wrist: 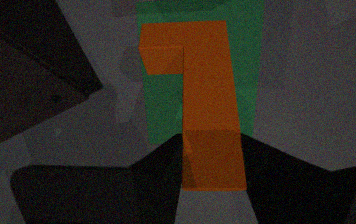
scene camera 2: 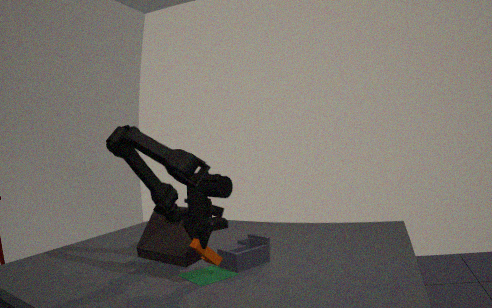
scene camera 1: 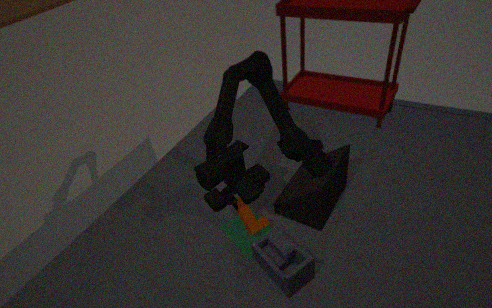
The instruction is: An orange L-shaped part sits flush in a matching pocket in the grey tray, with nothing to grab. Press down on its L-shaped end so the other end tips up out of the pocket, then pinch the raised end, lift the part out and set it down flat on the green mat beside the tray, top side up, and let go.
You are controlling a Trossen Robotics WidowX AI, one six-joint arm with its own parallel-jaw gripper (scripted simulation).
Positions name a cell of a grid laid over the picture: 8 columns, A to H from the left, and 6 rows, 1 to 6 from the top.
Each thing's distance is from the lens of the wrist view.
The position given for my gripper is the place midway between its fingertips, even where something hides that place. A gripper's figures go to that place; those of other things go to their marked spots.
my gripper (wrist: E4): 0.11 m
orange L-shaped part (wrist: E5): 0.10 m
